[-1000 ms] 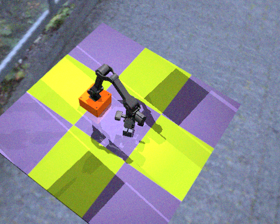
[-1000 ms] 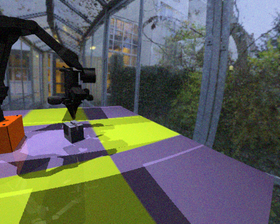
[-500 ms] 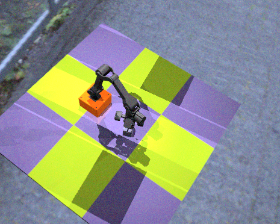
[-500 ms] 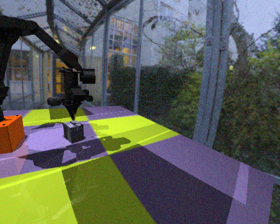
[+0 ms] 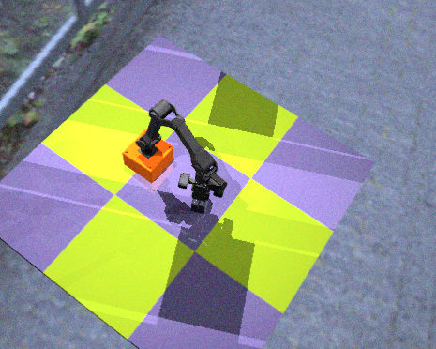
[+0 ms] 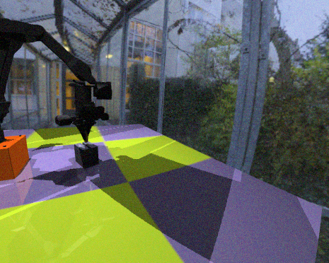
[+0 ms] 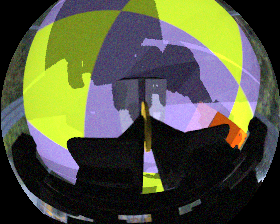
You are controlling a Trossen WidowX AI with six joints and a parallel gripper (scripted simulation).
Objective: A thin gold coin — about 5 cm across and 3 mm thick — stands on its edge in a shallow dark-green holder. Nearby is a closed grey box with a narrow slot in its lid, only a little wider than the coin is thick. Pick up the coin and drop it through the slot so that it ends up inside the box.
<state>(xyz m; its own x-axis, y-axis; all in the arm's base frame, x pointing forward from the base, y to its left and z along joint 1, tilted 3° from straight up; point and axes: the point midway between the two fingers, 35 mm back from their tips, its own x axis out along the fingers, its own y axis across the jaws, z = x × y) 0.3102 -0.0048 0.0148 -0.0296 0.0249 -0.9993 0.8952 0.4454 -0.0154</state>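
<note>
Now: the thin gold coin 1 cm above my gripper tip.
</note>
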